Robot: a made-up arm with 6 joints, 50 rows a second.
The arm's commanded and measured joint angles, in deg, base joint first. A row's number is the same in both.
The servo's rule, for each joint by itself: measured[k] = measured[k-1] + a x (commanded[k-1-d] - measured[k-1]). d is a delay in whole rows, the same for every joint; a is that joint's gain. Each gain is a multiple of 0.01, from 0.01 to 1. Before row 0 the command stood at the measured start. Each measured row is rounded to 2 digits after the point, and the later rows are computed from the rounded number. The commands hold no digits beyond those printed.
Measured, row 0:
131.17 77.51 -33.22 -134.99 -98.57 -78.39
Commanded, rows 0 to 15:
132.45 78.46 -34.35 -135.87 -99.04 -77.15
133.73 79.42 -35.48 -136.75 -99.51 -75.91
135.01 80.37 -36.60 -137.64 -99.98 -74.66
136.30 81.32 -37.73 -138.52 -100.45 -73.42
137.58 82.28 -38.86 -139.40 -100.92 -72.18
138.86 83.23 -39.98 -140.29 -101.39 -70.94
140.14 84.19 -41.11 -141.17 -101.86 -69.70
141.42 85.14 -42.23 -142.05 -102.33 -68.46
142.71 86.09 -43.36 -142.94 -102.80 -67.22
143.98 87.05 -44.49 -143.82 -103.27 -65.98
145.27 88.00 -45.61 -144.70 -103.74 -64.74
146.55 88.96 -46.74 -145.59 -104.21 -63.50
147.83 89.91 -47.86 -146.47 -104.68 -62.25
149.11 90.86 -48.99 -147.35 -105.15 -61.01
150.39 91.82 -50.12 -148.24 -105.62 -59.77
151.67 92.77 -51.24 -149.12 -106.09 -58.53
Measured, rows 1 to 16:
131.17 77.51 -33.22 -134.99 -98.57 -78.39
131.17 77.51 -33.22 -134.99 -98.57 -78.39
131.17 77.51 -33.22 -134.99 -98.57 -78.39
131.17 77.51 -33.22 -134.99 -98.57 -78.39
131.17 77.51 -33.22 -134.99 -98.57 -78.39
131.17 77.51 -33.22 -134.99 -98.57 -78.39
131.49 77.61 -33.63 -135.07 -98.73 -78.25
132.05 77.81 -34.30 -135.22 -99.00 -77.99
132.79 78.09 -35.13 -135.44 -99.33 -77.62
133.67 78.45 -36.07 -135.72 -99.71 -77.16
134.65 78.87 -37.07 -136.05 -100.12 -76.61
135.70 79.35 -38.12 -136.43 -100.55 -75.99
136.81 79.88 -39.20 -136.86 -101.00 -75.30
137.96 80.46 -40.29 -137.33 -101.45 -74.55
139.15 81.08 -41.40 -137.83 -101.91 -73.74
140.36 81.74 -42.51 -138.37 -102.37 -72.89
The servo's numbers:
d 6
a 0.25 0.11 0.36 0.09 0.34 0.11

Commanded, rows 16 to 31:
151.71 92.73 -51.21 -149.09 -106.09 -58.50
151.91 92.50 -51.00 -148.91 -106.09 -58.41
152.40 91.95 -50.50 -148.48 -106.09 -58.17
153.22 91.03 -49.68 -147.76 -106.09 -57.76
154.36 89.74 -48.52 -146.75 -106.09 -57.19
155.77 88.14 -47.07 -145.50 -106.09 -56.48
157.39 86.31 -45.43 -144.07 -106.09 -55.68
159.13 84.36 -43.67 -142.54 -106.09 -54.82
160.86 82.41 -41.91 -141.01 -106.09 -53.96
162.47 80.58 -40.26 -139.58 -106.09 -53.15
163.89 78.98 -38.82 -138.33 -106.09 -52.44
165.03 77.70 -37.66 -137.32 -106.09 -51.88
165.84 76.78 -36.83 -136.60 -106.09 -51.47
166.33 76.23 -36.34 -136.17 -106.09 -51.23
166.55 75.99 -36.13 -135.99 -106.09 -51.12
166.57 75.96 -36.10 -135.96 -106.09 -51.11
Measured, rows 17 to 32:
141.59 82.43 -43.63 -138.94 -102.84 -71.99
142.83 83.15 -44.75 -139.54 -103.31 -71.06
144.08 83.89 -45.87 -140.16 -103.78 -70.09
145.34 84.66 -46.99 -140.81 -104.25 -69.09
146.60 85.45 -48.12 -141.48 -104.72 -68.06
147.87 86.26 -49.24 -142.17 -105.19 -67.01
148.83 86.97 -49.95 -142.79 -105.50 -66.07
149.60 87.58 -50.33 -143.34 -105.70 -65.23
150.30 88.06 -50.39 -143.80 -105.83 -64.45
151.03 88.39 -50.13 -144.16 -105.92 -63.71
151.86 88.54 -49.55 -144.39 -105.98 -62.99
152.84 88.50 -48.66 -144.49 -106.02 -62.27
153.98 88.26 -47.50 -144.45 -106.04 -61.55
155.27 87.83 -46.12 -144.28 -106.06 -60.81
156.67 87.23 -44.60 -143.99 -106.07 -60.06
158.12 86.50 -43.04 -143.59 -106.08 -59.30

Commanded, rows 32 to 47:
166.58 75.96 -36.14 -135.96 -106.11 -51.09
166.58 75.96 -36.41 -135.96 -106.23 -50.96
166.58 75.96 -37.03 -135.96 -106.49 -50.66
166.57 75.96 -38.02 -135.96 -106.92 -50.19
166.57 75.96 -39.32 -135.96 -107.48 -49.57
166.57 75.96 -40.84 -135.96 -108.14 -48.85
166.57 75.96 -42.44 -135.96 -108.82 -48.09
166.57 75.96 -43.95 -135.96 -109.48 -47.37
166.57 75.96 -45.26 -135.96 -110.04 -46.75
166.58 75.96 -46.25 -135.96 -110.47 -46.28
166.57 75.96 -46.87 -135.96 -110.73 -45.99
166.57 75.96 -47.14 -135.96 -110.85 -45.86
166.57 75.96 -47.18 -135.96 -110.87 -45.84
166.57 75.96 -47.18 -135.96 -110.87 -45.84
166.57 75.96 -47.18 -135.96 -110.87 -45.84
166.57 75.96 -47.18 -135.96 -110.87 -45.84
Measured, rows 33 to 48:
159.56 85.67 -41.52 -143.12 -106.08 -58.55
160.93 84.79 -40.13 -142.60 -106.08 -57.82
162.16 83.91 -38.94 -142.06 -106.08 -57.12
163.20 83.07 -38.00 -141.53 -106.08 -56.47
164.04 82.29 -37.33 -141.03 -106.08 -55.88
164.67 81.59 -36.89 -140.57 -106.08 -55.36
165.15 80.97 -36.62 -140.16 -106.09 -54.89
165.51 80.42 -36.54 -139.78 -106.14 -54.46
165.78 79.93 -36.72 -139.44 -106.26 -54.04
165.98 79.49 -37.19 -139.13 -106.48 -53.62
166.13 79.10 -37.96 -138.84 -106.82 -53.17
166.24 78.75 -39.00 -138.58 -107.27 -52.69
166.32 78.44 -40.24 -138.34 -107.80 -52.18
166.38 78.17 -41.58 -138.13 -108.37 -51.65
166.43 77.93 -42.90 -137.93 -108.94 -51.11
166.47 77.71 -44.11 -137.75 -109.46 -50.58

